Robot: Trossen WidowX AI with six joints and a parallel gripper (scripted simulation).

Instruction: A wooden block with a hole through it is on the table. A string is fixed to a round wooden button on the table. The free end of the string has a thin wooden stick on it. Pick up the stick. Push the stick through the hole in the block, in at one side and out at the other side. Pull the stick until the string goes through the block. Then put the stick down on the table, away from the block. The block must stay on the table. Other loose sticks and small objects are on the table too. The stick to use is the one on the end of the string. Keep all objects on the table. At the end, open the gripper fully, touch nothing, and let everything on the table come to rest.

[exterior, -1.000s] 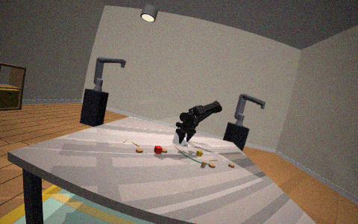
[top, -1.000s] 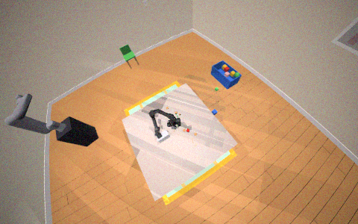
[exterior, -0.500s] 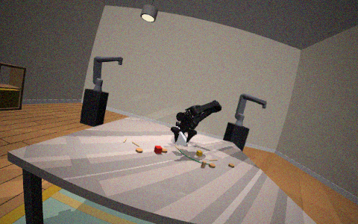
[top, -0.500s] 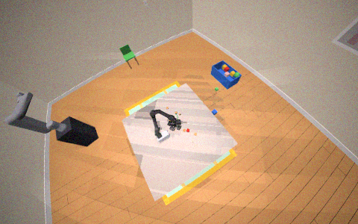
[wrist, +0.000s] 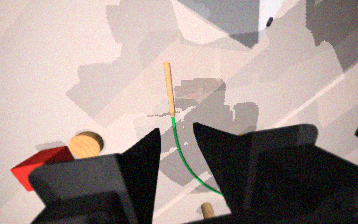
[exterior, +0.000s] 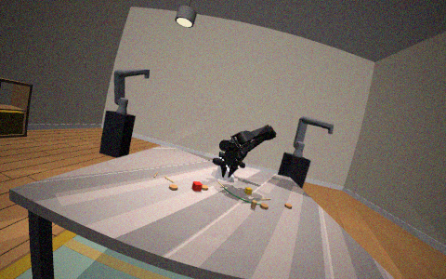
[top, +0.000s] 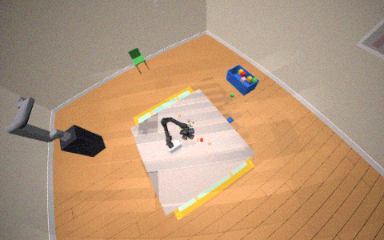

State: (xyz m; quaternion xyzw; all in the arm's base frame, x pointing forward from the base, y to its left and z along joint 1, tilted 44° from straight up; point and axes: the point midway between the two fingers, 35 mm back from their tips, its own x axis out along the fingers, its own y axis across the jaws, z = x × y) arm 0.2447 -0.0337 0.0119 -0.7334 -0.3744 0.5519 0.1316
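Now: gripper tip 6 cm above the thin wooden stick, 1 cm to the left of it and 1 cm past it. Also, from my gripper tip: short wooden cylinder: 19 cm ahead, 14 cm to the left, 4 cm below; red cube: 14 cm to the right, 12 cm ahead, 4 cm below; yellow wooden block: 15 cm to the left, 4 cm below, 2 cm ahead.
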